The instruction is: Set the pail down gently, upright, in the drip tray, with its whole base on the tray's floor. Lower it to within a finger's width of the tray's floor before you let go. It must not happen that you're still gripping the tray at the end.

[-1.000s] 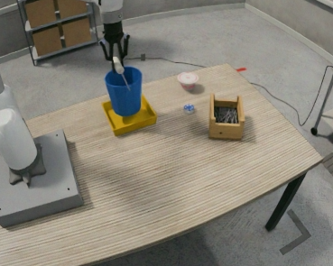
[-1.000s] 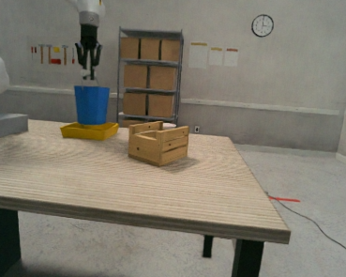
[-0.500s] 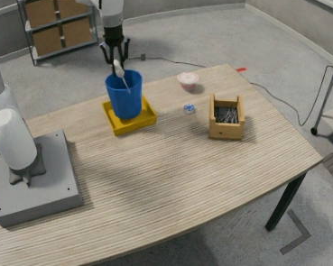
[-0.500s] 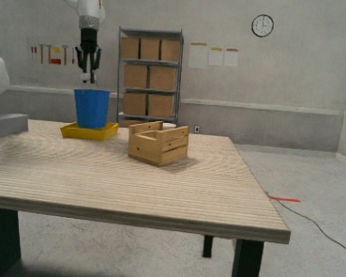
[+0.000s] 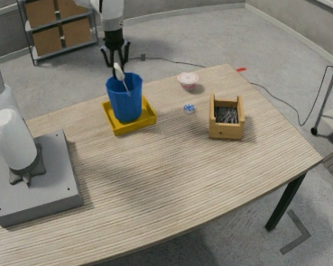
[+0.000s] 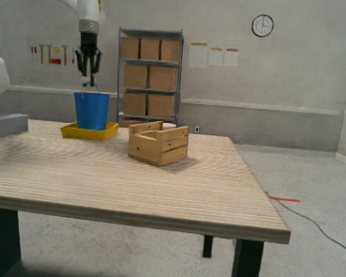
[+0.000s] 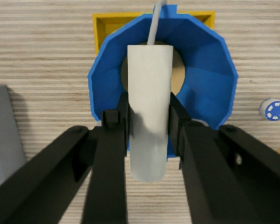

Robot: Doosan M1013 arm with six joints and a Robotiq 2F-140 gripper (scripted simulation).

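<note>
The blue pail lies 9 cm below my hand and 1 cm ahead of it. From my hand the other things lie so: blue-and-white disc: 30 cm ahead, 26 cm below, 9 cm to the right; then yellow drip tray: 26 cm below, 2 cm ahead; then white handle grip: 3 cm below, 1 cm ahead.
</note>
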